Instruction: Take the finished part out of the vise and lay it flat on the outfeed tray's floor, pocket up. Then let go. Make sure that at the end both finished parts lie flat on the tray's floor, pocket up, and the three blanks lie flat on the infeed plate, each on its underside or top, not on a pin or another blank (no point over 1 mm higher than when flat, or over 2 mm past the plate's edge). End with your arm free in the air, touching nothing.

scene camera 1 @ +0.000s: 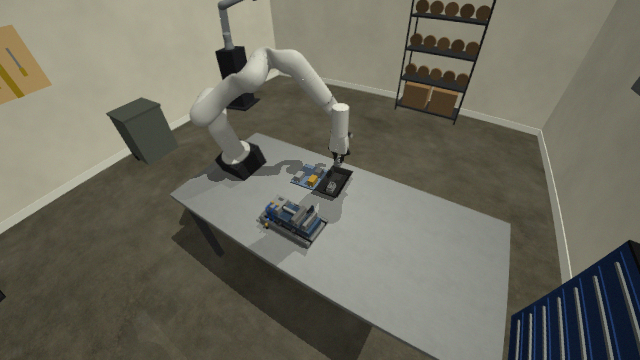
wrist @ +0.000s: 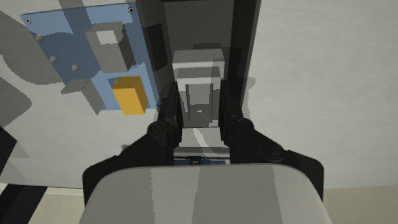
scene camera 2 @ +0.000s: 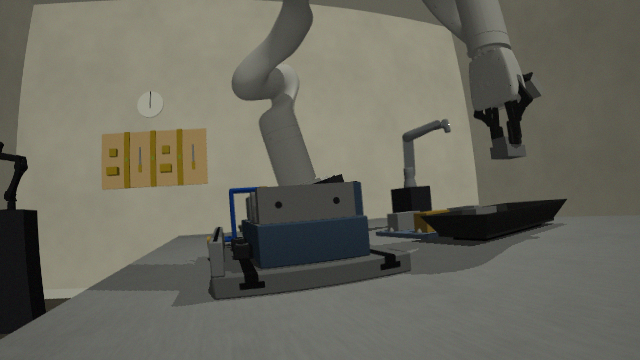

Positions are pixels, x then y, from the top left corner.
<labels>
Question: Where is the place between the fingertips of my gripper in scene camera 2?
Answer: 507,145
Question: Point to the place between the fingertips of my gripper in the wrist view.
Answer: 199,94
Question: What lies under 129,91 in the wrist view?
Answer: A yellow block.
</labels>
